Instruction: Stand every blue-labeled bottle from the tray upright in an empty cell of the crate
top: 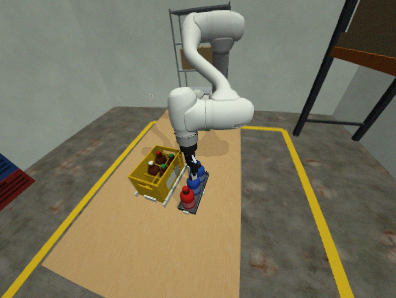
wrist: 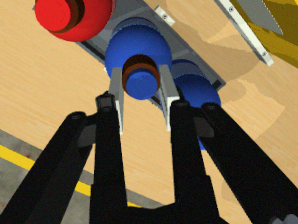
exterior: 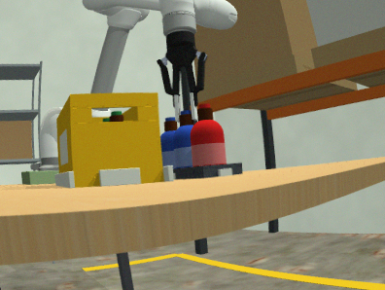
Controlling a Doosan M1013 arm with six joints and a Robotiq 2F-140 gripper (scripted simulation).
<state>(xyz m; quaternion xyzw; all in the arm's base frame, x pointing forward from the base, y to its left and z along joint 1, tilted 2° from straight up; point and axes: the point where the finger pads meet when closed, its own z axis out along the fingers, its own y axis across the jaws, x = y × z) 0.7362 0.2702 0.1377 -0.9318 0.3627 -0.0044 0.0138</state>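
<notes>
Now: the red-labeled bottle 9 cm ahead of my hand and 9 cm below it. Round my hand: yellow crate (22 cm to the right, 9 cm below); dark tray (16 cm below).
</notes>
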